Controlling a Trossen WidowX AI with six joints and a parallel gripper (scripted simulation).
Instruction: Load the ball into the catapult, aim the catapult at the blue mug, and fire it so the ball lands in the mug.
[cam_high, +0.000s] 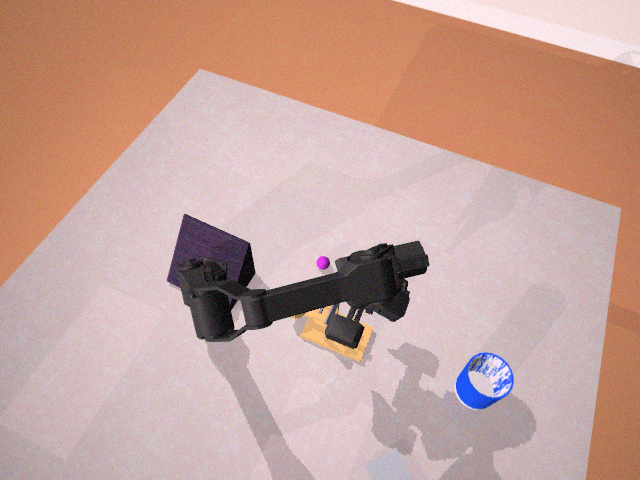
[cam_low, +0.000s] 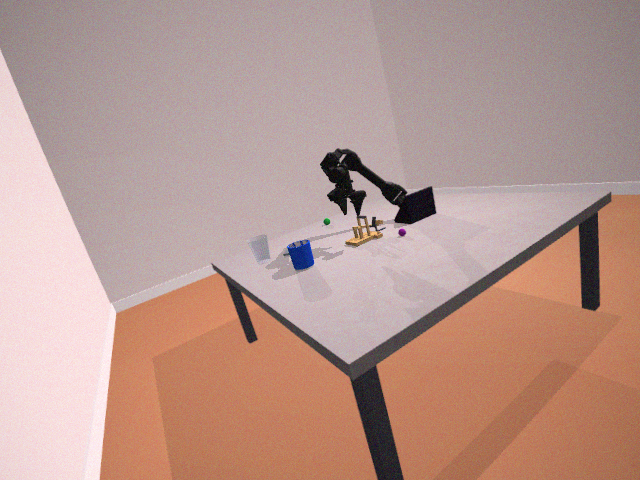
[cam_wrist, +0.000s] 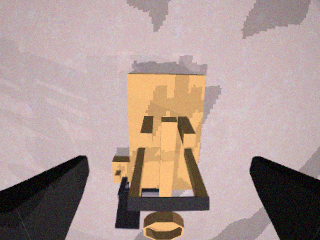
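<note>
The purple ball is 150 mm to the left of my gripper tip, 120 mm behind it and 110 mm below it. Also, from my gripper tip: blue mug 280 mm ahead, 100 mm below, 20 mm to the right; then wooden catapult 80 mm below, 70 mm behind, 20 mm to the left; then grey flat piece 250 mm to the right, 170 mm ahead, 120 mm below.
</note>
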